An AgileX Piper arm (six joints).
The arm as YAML. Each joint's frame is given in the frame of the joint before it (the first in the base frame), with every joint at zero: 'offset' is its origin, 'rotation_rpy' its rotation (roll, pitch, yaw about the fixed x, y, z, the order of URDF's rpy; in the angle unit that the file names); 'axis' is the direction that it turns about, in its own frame. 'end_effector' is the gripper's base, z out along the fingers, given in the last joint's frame.
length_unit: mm
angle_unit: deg
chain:
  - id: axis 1
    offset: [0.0, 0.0, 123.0]
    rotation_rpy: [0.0, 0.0, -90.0]
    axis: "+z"
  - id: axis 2
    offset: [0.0, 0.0, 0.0]
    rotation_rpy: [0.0, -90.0, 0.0]
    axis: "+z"
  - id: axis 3
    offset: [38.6, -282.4, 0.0]
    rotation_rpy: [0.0, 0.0, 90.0]
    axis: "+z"
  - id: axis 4
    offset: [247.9, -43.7, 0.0]
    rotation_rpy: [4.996, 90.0, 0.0]
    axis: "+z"
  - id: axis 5
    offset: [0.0, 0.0, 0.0]
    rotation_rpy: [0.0, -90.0, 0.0]
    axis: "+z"
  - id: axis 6
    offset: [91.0, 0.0, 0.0]
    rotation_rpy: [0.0, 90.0, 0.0]
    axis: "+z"
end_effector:
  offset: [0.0, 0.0, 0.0]
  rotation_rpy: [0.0, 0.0, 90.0]
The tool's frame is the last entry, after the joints.
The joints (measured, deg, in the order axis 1, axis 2, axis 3, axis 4, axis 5, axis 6), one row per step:
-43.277 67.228 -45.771 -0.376 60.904 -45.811
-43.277 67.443 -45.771 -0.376 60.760 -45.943
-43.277 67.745 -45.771 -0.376 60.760 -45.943
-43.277 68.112 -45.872 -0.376 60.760 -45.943
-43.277 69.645 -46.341 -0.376 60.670 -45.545
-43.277 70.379 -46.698 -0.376 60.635 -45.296
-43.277 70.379 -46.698 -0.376 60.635 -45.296
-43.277 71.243 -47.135 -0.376 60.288 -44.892
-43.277 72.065 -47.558 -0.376 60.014 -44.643
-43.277 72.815 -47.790 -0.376 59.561 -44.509
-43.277 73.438 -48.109 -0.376 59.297 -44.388
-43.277 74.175 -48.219 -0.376 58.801 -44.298
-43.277 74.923 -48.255 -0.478 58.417 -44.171
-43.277 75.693 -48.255 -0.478 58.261 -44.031
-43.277 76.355 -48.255 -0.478 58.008 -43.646
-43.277 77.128 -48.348 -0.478 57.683 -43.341
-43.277 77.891 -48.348 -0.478 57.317 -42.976
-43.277 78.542 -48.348 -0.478 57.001 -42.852
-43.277 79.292 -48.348 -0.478 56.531 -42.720
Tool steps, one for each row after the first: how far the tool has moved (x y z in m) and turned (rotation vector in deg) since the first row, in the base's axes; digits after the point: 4 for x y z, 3 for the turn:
0.0005 -0.0005 -0.0007 0.028 0.072 0.130
0.0011 -0.0010 -0.0017 0.236 0.291 0.130
0.0019 -0.0018 -0.0025 0.418 0.485 0.130
0.0054 -0.0051 -0.0056 1.145 1.136 -0.259
0.0073 -0.0069 -0.0065 1.414 1.349 -0.503
0.0073 -0.0069 -0.0065 1.414 1.349 -0.503
0.0100 -0.0094 -0.0075 1.527 1.350 -0.896
0.0125 -0.0117 -0.0085 1.648 1.406 -1.139
0.0146 -0.0138 -0.0101 1.712 1.434 -1.267
0.0166 -0.0156 -0.0109 1.756 1.446 -1.384
0.0185 -0.0174 -0.0131 1.858 1.529 -1.470
0.0201 -0.0191 -0.0157 2.028 1.818 -1.558
0.0214 -0.0204 -0.0186 2.462 2.251 -1.695
0.0227 -0.0216 -0.0211 2.789 2.501 -2.072
0.0244 -0.0232 -0.0237 3.068 2.723 -2.371
0.0259 -0.0246 -0.0266 3.381 2.970 -2.728
0.0272 -0.0257 -0.0291 3.621 3.203 -2.849
0.0287 -0.0272 -0.0321 3.825 3.394 -2.977

